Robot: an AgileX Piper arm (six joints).
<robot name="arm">
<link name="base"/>
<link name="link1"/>
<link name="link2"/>
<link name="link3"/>
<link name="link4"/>
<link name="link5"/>
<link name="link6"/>
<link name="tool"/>
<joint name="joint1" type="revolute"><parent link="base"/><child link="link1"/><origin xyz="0 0 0.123"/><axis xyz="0 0 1"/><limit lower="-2.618" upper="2.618"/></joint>
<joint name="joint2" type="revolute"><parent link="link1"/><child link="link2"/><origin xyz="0 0 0"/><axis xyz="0 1 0"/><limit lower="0" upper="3.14"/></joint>
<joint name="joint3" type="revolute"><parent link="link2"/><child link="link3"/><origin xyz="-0.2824 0 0.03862"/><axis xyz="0 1 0"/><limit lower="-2.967" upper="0"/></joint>
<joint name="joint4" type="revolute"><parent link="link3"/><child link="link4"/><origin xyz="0.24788 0 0.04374"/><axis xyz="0.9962 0 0.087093"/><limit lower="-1.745" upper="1.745"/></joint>
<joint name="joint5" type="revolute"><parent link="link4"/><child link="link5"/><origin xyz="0 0 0"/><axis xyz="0 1 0"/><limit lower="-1.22" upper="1.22"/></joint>
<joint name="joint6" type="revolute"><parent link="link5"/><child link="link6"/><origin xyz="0.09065 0 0.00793"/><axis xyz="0.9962 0 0.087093"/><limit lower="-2.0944" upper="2.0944"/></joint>
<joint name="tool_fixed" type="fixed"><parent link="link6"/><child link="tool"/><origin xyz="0 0 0" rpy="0 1.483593 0"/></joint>
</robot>
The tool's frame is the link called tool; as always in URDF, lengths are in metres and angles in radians.
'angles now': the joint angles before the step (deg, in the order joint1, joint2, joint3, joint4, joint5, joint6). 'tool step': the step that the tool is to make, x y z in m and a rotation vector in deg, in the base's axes. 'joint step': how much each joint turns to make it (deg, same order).
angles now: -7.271 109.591 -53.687 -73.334 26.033 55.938
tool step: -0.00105 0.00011 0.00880 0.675 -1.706 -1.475
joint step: 0.000 -1.535 -0.001 1.400 0.232 0.333
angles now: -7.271 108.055 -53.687 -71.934 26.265 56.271
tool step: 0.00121 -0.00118 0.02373 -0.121 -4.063 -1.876
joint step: 0.000 -3.300 -1.021 1.530 1.021 0.128
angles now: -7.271 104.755 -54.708 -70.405 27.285 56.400
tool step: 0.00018 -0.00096 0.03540 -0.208 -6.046 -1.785
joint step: 0.000 -4.727 -1.652 1.606 1.020 0.001
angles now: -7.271 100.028 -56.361 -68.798 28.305 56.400
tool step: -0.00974 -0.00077 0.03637 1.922 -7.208 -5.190
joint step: 0.000 -5.713 -0.753 2.805 2.221 2.868
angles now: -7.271 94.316 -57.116 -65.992 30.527 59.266
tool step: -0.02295 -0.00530 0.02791 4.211 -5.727 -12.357
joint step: -0.299 -5.614 0.000 5.460 7.429 5.738
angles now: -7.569 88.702 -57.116 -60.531 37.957 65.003
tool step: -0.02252 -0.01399 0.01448 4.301 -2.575 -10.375
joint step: -2.883 -3.726 0.001 6.125 5.091 1.625
